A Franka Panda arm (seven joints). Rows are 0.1 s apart.
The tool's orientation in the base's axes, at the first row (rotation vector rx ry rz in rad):
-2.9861, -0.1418, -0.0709
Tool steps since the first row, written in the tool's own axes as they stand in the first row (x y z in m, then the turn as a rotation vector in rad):
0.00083, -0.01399, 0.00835, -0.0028, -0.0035, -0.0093
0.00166, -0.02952, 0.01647, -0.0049, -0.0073, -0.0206
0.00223, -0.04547, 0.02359, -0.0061, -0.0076, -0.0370
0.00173, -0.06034, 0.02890, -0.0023, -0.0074, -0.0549
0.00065, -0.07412, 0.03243, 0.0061, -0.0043, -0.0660
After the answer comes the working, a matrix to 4 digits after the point.
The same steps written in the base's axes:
-0.00021, 0.01512, -0.00613, -0.0035, 0.0018, 0.0096
-0.00058, 0.03172, -0.01180, -0.0064, 0.0036, 0.0212
-0.00128, 0.04855, -0.01643, -0.0083, 0.0013, 0.0373
-0.00302, 0.06395, -0.01950, -0.0052, -0.0013, 0.0552
-0.00530, 0.07795, -0.02100, 0.0030, -0.0053, 0.0661

The tool's axes in the first row as the columns of a matrix, in the base's axes (rounded; the answer above uses it unrounded):
0.9944, 0.0977, 0.0399
0.0906, -0.9841, 0.1527
0.0542, -0.1483, -0.9875

